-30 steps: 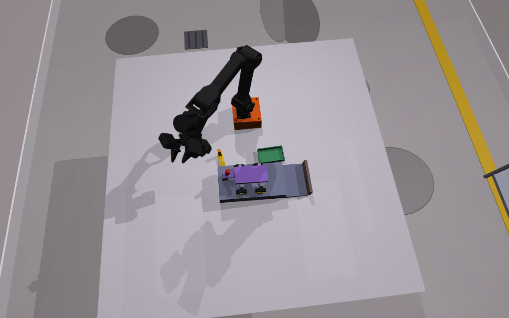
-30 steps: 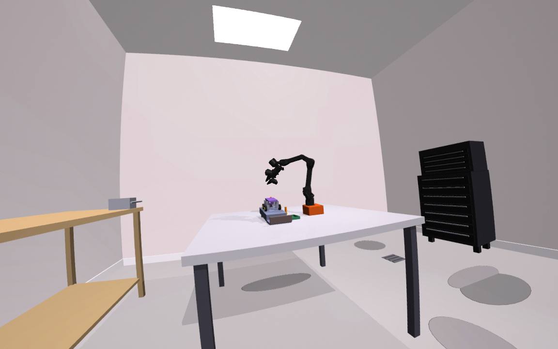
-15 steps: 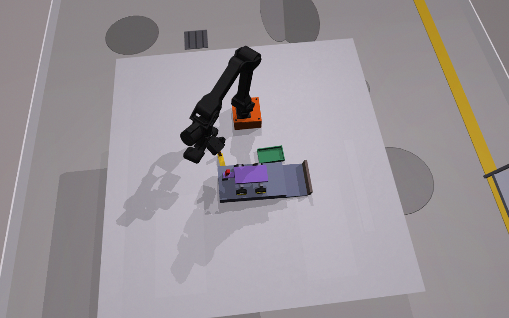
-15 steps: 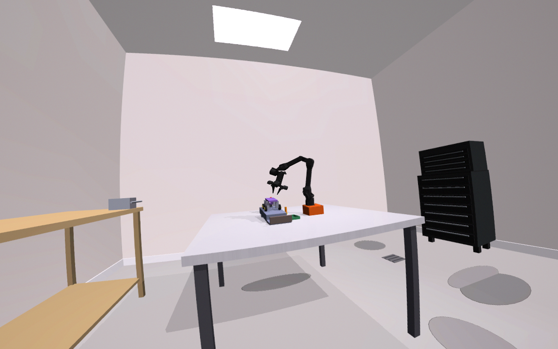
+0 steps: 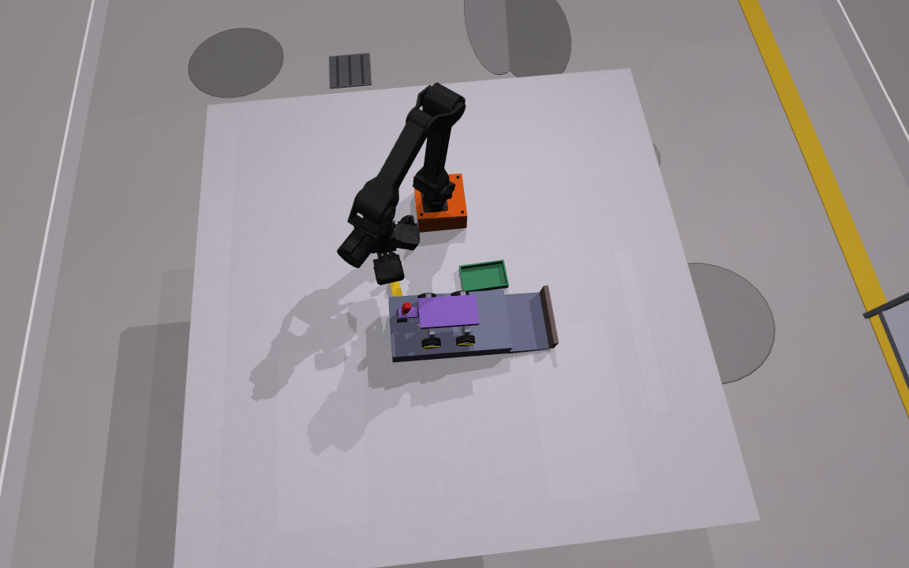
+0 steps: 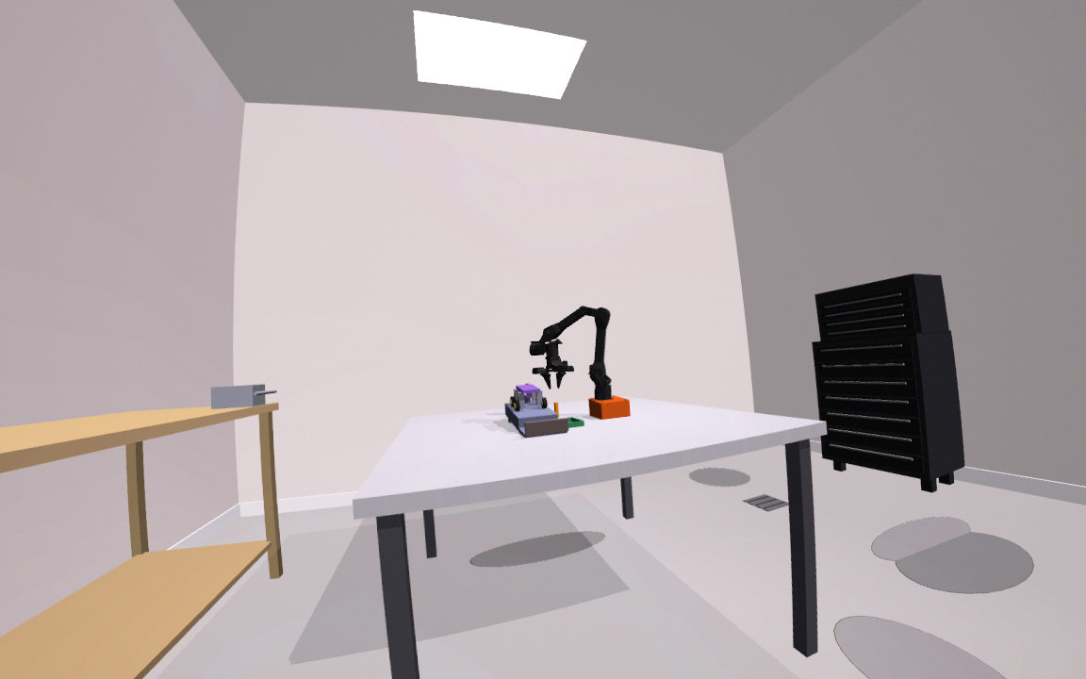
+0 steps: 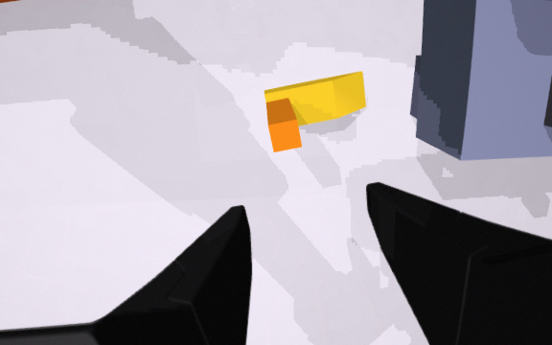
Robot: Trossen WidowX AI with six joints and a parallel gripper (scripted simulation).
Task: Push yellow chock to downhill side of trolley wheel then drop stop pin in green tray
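Right now the yellow chock is 110 mm below my gripper tip, 20 mm ahead of it and 10 mm to the left of it. The rest, counted from my gripper tip: red-headed stop pin: 140 mm ahead, 30 mm to the left; grey ramp: 160 mm ahead, 130 mm to the left, 80 mm below; purple trolley: 160 mm ahead, 120 mm to the left, 20 mm below.
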